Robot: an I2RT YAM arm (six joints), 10 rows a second.
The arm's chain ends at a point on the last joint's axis. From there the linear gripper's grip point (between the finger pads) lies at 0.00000 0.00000 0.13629 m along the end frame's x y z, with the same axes.
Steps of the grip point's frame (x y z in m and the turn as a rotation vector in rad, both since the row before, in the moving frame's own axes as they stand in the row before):
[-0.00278, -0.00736, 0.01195, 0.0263, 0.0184, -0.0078]
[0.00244, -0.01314, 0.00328, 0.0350, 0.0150, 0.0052]
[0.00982, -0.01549, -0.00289, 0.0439, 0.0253, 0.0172]
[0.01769, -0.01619, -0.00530, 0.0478, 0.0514, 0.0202]
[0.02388, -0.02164, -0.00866, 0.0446, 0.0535, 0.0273]
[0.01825, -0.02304, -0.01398, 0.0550, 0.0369, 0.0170]
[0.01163, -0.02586, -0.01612, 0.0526, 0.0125, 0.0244]
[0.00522, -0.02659, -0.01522, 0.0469, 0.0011, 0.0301]
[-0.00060, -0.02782, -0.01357, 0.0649, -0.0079, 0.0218]
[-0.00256, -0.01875, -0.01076, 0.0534, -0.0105, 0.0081]
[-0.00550, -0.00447, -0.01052, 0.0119, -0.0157, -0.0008]
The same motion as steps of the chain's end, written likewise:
[-0.00527, -0.00377, 0.01202, 0.0263, 0.0184, -0.0078]
[0.00038, -0.00838, 0.00338, 0.0350, 0.0150, 0.0052]
[0.00632, -0.00954, -0.00272, 0.0439, 0.0253, 0.0172]
[0.01063, -0.00975, -0.00496, 0.0478, 0.0514, 0.0202]
[0.01651, -0.01567, -0.00833, 0.0446, 0.0535, 0.0273]
[0.01316, -0.01559, -0.01368, 0.0550, 0.0369, 0.0170]
[0.00984, -0.01872, -0.01592, 0.0526, 0.0125, 0.0244]
[0.00497, -0.02020, -0.01507, 0.0469, 0.0011, 0.0301]
[0.00038, -0.01897, -0.01328, 0.0649, -0.0079, 0.0218]
[-0.00116, -0.01147, -0.01056, 0.0534, -0.0105, 0.0081]
[-0.00336, -0.00285, -0.01049, 0.0119, -0.0157, -0.0008]

